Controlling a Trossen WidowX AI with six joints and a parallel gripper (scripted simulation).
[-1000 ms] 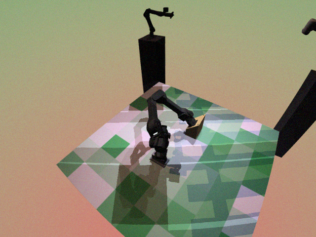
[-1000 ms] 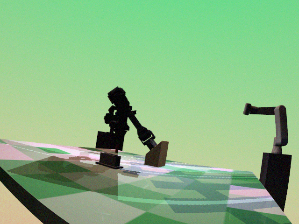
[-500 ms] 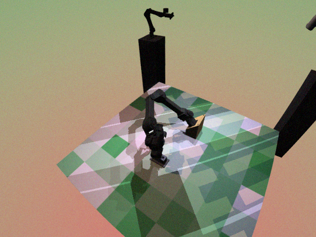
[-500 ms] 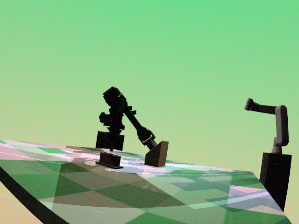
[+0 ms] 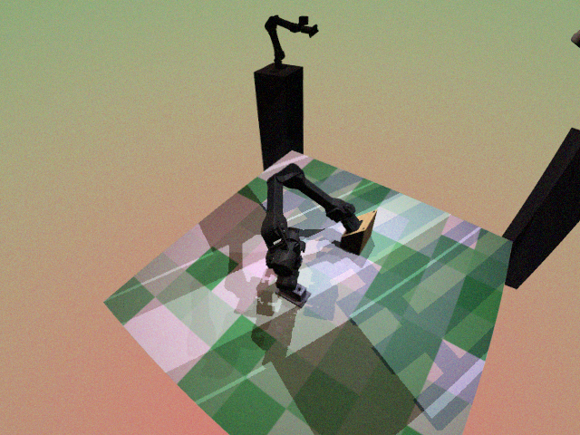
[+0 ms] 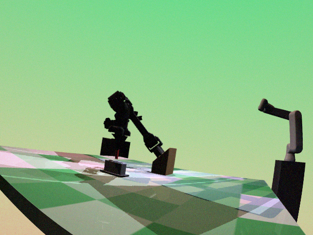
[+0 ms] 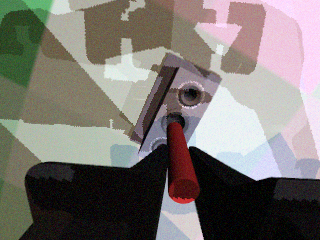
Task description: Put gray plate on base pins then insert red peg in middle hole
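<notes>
The red peg lies right at my gripper tip. The rest, counted from my gripper tip: gray plate (70 mm below).
</notes>
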